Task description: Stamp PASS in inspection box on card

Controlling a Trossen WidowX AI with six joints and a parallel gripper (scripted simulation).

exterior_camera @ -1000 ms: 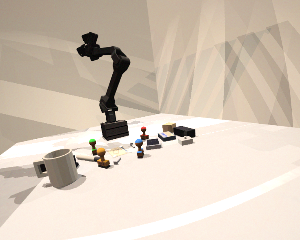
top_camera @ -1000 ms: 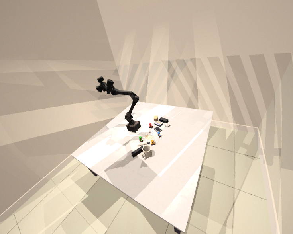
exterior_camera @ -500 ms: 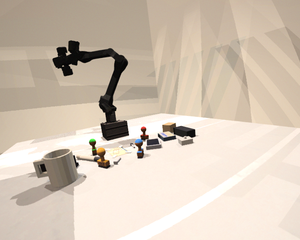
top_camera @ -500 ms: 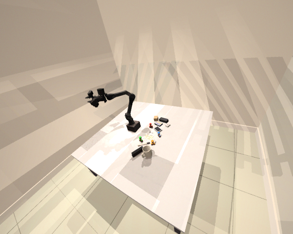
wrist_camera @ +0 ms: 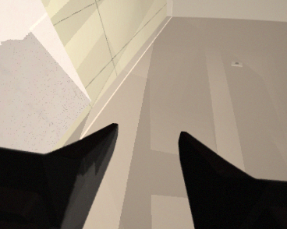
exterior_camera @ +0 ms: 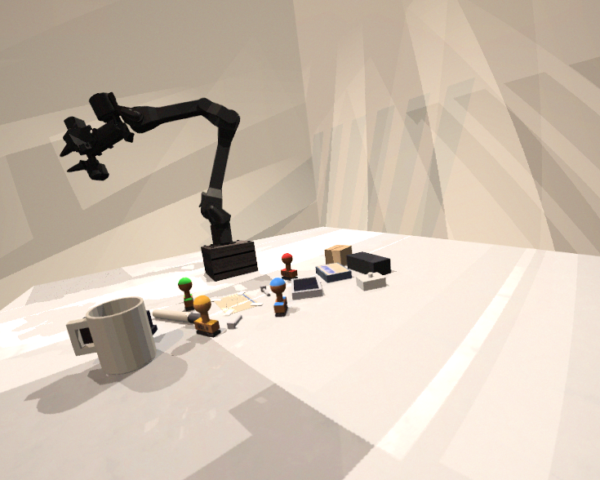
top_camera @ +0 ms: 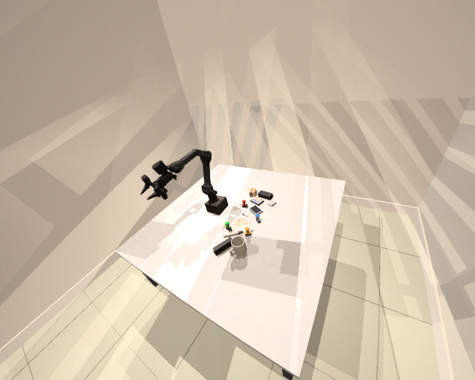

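The green-knobbed stamp lies 360 mm below my gripper tip, 350 mm ahead of it and 260 mm to the left of it. From my gripper tip the other things lie so: marker 420 mm ahead, 370 mm below, 240 mm to the left; then mug 510 mm ahead, 340 mm below, 130 mm to the left; then card 400 mm ahead, 380 mm below, 350 mm to the left.
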